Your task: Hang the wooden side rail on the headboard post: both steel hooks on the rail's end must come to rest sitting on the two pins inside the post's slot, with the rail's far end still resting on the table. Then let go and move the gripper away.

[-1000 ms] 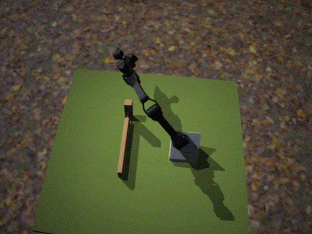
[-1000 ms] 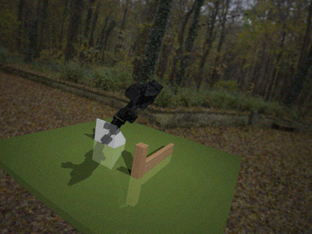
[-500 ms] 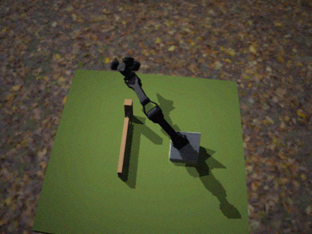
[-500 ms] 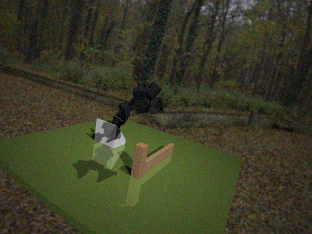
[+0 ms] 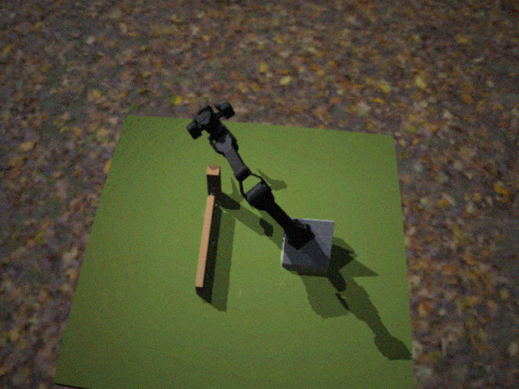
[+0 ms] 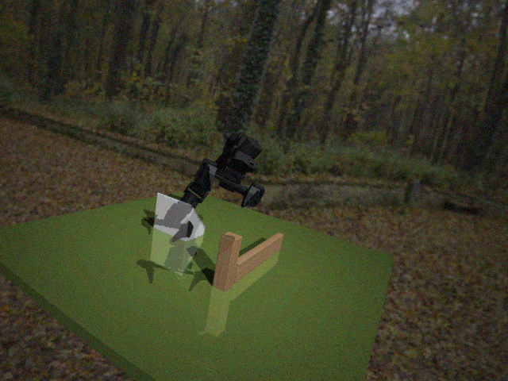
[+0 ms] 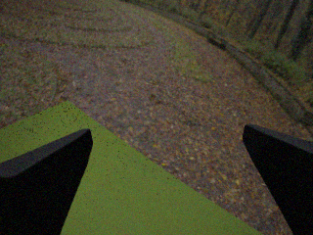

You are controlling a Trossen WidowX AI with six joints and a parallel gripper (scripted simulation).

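The wooden headboard post lies 50 mm behind my gripper tip, 170 mm to the left of it and 250 mm below it.
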